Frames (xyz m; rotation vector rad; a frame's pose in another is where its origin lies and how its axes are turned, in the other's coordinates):
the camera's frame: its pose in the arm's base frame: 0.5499 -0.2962 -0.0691 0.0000 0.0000 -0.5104
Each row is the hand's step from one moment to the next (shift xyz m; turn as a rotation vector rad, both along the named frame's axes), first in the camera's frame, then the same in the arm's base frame.
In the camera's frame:
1: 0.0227 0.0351 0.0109 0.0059 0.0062 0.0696
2: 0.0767 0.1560 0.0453 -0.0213 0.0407 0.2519
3: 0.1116 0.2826 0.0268 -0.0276 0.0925 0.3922
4: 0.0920 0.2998 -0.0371 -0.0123 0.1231 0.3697
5: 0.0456 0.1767 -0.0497 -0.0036 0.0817 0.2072
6: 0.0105 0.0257 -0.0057 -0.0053 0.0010 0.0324
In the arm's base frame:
1: 0.0370 0.0195 0.0109 0.0082 0.0025 0.0696
2: 0.1431 0.0986 0.0453 0.0013 0.0459 0.2519
3: 0.2354 0.1921 0.0268 0.0211 0.0942 0.3922
4: 0.2267 0.2166 -0.0371 0.0494 0.1134 0.3697
5: 0.1261 0.1319 -0.0497 0.0368 0.0730 0.2072
6: 0.0217 0.0173 -0.0057 -0.0041 0.0035 0.0324

